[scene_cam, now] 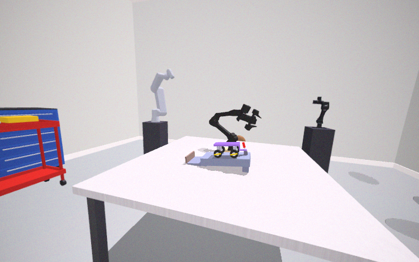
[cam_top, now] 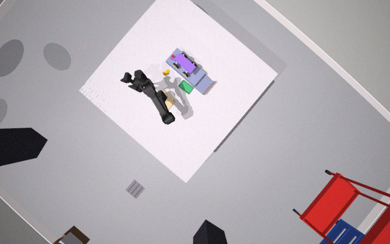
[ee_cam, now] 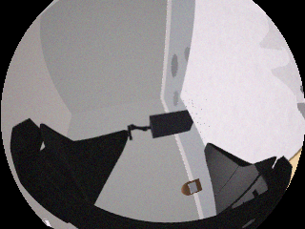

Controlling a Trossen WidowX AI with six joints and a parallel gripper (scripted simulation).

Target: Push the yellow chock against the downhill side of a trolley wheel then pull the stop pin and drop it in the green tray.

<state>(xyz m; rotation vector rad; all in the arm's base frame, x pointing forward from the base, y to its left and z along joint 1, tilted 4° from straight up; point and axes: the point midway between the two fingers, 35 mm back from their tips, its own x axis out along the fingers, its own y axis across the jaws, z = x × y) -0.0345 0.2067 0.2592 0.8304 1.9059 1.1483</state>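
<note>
Right now my gripper tip is 28 cm short of the yellow chock, 12 cm to the left of it and 25 cm above it. The rest, counted from my gripper tip: green tray: 27 cm ahead, 34 cm to the right, 28 cm below; stop pin: 39 cm ahead, 13 cm to the right, 14 cm below; purple trolley: 40 cm ahead, 25 cm to the right, 16 cm below.
</note>
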